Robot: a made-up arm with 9 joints. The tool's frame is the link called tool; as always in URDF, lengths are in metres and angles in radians. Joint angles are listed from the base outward.
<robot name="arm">
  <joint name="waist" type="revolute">
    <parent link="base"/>
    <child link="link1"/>
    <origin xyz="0 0 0.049"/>
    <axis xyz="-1 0 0"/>
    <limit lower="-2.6" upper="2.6"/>
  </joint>
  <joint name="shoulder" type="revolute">
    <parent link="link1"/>
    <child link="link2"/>
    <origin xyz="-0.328 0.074 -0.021"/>
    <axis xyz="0 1 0"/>
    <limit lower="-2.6" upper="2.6"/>
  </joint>
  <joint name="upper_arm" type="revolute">
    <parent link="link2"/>
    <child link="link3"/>
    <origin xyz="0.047 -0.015 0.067"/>
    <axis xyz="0 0 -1"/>
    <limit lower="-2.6" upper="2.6"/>
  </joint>
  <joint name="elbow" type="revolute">
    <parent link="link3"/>
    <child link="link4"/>
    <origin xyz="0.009 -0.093 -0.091"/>
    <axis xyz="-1 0 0"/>
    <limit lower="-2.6" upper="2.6"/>
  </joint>
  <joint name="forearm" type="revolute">
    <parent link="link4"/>
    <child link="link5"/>
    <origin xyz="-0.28 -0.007 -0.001"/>
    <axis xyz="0 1 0"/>
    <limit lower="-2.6" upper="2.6"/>
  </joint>
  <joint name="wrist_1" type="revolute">
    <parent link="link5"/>
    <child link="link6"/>
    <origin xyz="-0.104 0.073 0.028"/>
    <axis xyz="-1 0 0"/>
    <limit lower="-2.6" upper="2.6"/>
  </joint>
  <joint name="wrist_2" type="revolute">
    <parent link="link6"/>
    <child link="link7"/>
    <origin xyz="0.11 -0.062 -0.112"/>
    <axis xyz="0 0 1"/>
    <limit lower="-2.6" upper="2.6"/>
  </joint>
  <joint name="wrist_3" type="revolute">
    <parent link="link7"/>
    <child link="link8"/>
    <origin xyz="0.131 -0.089 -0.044"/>
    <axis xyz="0 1 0"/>
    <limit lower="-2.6" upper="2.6"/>
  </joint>
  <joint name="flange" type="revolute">
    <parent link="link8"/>
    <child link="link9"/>
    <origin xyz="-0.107 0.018 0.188"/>
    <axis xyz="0 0 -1"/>
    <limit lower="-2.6" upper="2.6"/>
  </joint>
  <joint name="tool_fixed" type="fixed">
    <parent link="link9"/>
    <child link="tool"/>
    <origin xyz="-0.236 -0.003 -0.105"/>
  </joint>
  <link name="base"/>
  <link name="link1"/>
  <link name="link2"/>
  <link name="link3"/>
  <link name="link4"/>
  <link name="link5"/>
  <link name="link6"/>
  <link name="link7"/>
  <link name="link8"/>
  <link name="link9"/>
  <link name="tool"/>
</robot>
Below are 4 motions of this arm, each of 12 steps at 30 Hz.
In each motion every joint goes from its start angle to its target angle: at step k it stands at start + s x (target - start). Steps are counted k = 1, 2, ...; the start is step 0. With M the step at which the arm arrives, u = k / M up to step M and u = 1 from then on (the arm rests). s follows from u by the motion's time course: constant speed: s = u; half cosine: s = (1 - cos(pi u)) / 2; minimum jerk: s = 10 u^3 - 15 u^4 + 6 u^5.
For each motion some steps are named. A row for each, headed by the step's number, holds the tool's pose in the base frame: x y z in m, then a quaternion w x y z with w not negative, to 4 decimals.
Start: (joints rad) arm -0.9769 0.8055 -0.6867 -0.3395 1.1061 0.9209 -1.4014 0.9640 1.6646
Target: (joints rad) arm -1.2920 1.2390 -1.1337 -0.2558 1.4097 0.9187 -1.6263 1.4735 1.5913
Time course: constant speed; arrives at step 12
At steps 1, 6, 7, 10, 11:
1: -0.3755 0.1260 -0.1151 0.7045 -0.5756 0.2790 -0.3075
6: -0.3910 0.1823 -0.1093 0.7511 -0.5901 0.2348 -0.1803
7: -0.3957 0.1943 -0.1057 0.7594 -0.5903 0.2236 -0.1577
10: -0.4132 0.2298 -0.0893 0.7826 -0.5858 0.1874 -0.0960
11: -0.4201 0.2413 -0.0819 0.7899 -0.5828 0.1746 -0.0775

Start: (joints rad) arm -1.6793 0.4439 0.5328 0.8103 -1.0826 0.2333 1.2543 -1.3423 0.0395
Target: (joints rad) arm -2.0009 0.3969 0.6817 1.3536 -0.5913 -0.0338 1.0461 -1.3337 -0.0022
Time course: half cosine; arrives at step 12
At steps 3, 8, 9, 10, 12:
3: -0.3602 0.0766 -0.2043 0.4738 0.4217 -0.7102 0.3053
8: -0.4828 0.1177 -0.2182 0.4945 0.5446 -0.6078 0.2992
9: -0.5069 0.1178 -0.2197 0.5006 0.5622 -0.5872 0.2975
10: -0.5257 0.1163 -0.2208 0.5058 0.5749 -0.5709 0.2963
12: -0.5416 0.1140 -0.2214 0.5104 0.5850 -0.5568 0.2952

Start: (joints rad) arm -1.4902 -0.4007 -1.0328 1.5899 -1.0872 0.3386 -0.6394 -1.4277 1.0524
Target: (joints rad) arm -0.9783 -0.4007 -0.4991 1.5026 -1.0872 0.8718 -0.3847 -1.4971 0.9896
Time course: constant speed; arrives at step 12
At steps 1, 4, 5, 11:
1: -0.1348 -0.0750 0.0833 0.3812 -0.2355 0.8929 0.0451
4: -0.1658 -0.1131 0.0710 0.3311 -0.1635 0.9293 0.0042
5: -0.1781 -0.1258 0.0689 0.3142 -0.1379 0.9392 -0.0116
11: -0.2733 -0.1912 0.0802 0.2135 0.0319 0.9684 -0.1247

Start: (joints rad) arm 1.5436 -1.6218 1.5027 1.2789 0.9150 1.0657 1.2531 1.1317 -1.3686
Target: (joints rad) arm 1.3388 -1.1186 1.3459 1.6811 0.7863 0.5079 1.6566 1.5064 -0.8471
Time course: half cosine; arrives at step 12
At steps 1, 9, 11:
1: -0.1580 -0.2641 -0.0192 0.6127 0.2523 0.7487 0.0194
9: -0.1858 -0.3027 -0.0800 0.5135 0.3358 0.7677 -0.1850
11: -0.1864 -0.3064 -0.0926 0.4844 0.3375 0.7780 -0.2149

